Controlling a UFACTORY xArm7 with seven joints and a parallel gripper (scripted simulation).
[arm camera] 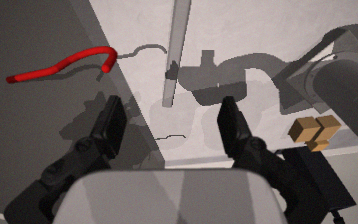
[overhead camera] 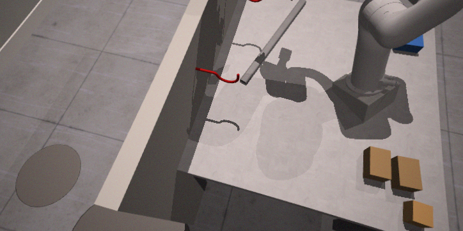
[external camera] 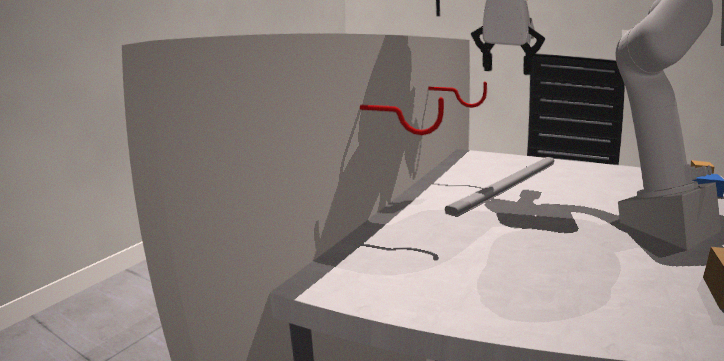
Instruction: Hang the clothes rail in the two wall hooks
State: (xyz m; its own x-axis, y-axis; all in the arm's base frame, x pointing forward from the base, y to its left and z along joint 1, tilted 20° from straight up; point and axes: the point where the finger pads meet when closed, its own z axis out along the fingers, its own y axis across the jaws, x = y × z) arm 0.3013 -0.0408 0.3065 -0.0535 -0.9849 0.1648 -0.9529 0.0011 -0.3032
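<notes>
My hand is 1 cm past the grey clothes rail, 2 cm to the left of it and 25 cm above it. From my hand the other things lie so: grey wall panel: 20 cm ahead, 17 cm to the left, 47 cm below; then blue block: 50 cm behind, 18 cm to the right, 24 cm below.
</notes>
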